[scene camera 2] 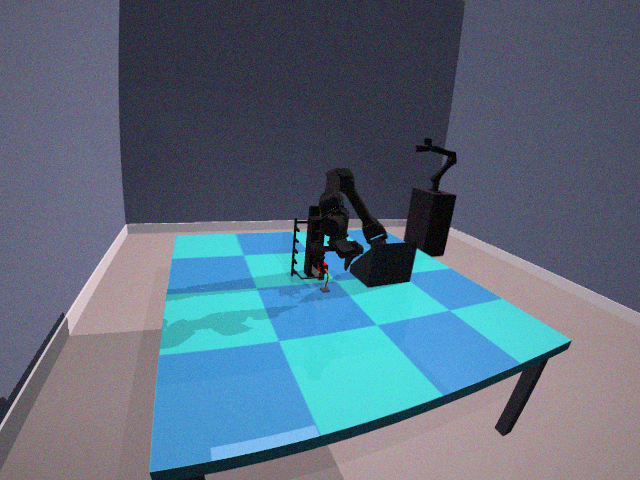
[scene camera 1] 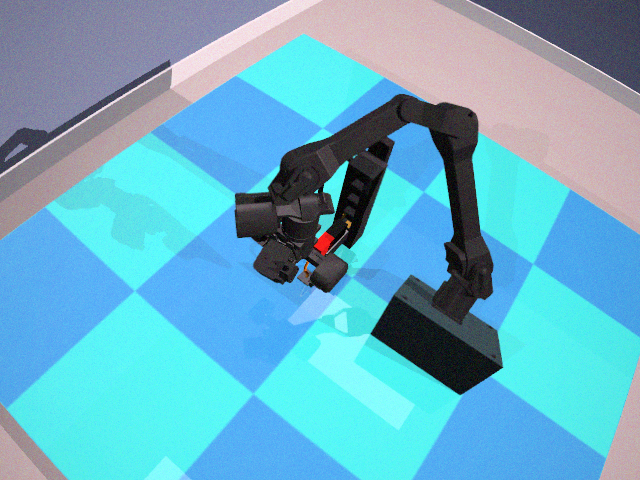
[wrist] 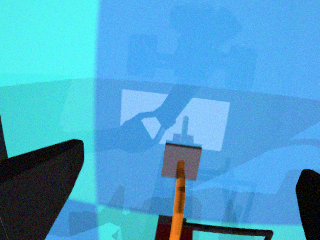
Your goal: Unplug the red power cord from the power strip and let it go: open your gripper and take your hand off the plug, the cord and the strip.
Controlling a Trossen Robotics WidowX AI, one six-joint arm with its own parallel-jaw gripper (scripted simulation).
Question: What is my gripper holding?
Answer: Nothing.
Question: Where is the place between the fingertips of my gripper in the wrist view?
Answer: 194, 167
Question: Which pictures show my gripper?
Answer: Scene camera 2, scene camera 1 and the wrist view: all of them.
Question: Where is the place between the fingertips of my gripper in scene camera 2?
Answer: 333, 271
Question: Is my gripper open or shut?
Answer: Open.
